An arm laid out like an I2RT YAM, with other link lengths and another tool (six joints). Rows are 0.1 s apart.
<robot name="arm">
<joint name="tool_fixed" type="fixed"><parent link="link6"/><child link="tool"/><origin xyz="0.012 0.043 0.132" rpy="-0.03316 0 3.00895"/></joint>
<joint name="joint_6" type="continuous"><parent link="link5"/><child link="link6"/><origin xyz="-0.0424 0 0.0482" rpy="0 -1.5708 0"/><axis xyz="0 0 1"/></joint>
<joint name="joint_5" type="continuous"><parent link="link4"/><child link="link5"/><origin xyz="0.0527 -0.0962 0.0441" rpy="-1.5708 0 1.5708"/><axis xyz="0 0 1"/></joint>
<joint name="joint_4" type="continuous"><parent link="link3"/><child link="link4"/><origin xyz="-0.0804 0.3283 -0.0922" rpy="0 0 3.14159"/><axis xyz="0 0 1"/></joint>
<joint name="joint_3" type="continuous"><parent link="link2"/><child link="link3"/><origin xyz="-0.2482 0 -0.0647" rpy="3.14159 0 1.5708"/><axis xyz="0 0 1"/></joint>
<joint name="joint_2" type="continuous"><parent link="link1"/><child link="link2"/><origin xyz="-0.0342 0.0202 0.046" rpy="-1.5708 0 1.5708"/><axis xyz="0 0 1"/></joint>
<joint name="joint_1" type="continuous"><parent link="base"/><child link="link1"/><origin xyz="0 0 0.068" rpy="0 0 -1.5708"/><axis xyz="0 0 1"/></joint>
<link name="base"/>
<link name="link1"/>
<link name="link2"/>
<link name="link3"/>
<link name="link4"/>
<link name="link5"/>
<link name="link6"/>
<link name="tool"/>
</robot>
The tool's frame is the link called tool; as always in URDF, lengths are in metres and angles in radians. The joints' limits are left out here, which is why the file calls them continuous.
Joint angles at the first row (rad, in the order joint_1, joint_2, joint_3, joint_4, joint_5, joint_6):
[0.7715, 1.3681, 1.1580, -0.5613, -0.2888, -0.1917]
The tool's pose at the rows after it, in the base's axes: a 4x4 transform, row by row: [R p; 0 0 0 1], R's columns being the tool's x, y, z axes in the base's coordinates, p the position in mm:
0.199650 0.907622 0.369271 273.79; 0.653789 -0.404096 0.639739 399.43; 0.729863 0.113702 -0.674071 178.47; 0 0 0 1
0.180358 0.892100 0.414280 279.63; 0.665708 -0.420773 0.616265 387.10; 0.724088 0.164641 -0.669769 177.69; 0 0 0 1
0.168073 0.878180 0.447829 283.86; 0.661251 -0.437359 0.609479 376.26; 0.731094 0.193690 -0.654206 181.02; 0 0 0 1
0.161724 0.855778 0.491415 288.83; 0.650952 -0.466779 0.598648 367.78; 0.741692 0.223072 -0.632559 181.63; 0 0 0 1
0.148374 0.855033 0.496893 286.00; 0.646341 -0.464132 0.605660 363.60; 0.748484 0.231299 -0.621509 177.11; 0 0 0 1
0.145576 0.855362 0.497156 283.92; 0.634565 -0.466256 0.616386 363.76; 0.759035 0.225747 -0.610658 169.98; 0 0 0 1
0.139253 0.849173 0.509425 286.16; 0.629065 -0.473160 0.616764 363.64; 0.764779 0.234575 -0.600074 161.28; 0 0 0 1
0.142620 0.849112 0.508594 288.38; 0.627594 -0.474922 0.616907 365.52; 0.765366 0.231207 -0.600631 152.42; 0 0 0 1
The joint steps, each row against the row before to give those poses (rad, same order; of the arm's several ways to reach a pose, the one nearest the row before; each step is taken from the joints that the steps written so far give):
[-0.0026, -0.0252, -0.0162, -0.0084, 0.0532, -0.0230]
[-0.0123, -0.0381, -0.0309, 0.0050, 0.0402, -0.0288]
[-0.0170, -0.0438, -0.0334, 0.0126, 0.0158, -0.0151]
[-0.0101, -0.0441, -0.0455, 0.0335, 0.0299, -0.0005]
[-0.0039, -0.0324, -0.0445, 0.0258, -0.0045, -0.0086]
[0.0000, -0.0168, -0.0425, 0.0390, -0.0080, 0.0071]
[-0.0008, -0.0061, -0.0373, 0.0455, 0.0073, 0.0000]
[-0.0008, 0.0143, -0.0160, 0.0296, -0.0014, 0.0031]

